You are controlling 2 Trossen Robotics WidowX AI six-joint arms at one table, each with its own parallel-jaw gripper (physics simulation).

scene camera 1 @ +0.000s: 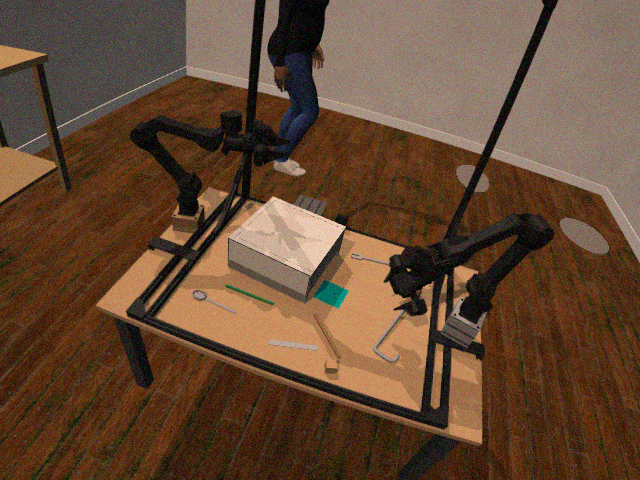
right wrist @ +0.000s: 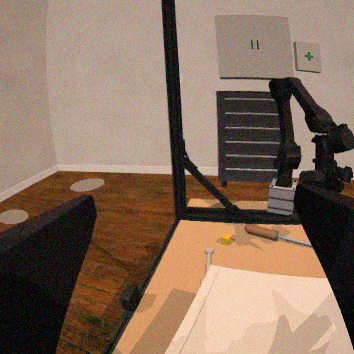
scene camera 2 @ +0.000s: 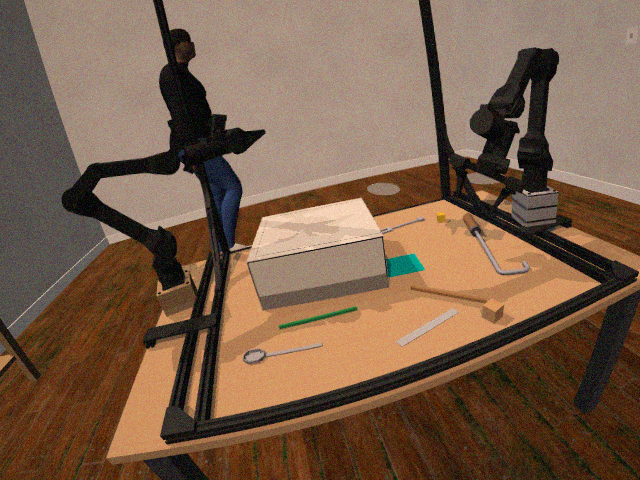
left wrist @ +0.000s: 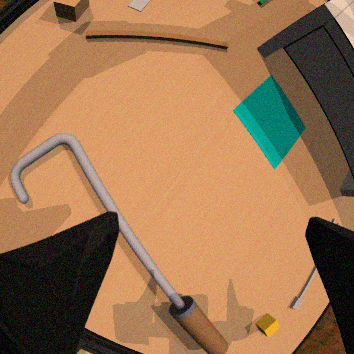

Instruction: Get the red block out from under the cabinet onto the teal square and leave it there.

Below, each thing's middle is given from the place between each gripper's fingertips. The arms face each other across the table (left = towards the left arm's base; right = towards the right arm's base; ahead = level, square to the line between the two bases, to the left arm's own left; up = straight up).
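With the white box-shaped cabinet [scene camera 2: 334, 250], my right hand is 320 mm above it, 90 mm short of it and 80 mm to the right of it. The teal square [left wrist: 267, 114] is 390 mm below my right hand, 290 mm to the left of it and 160 mm ahead of it.
For my left hand, the cabinet is 39 cm to the right of it, 12 cm behind it and 8 cm below it, while the teal square is 18 cm to the right of that left hand, 14 cm below it and 5 cm behind it.
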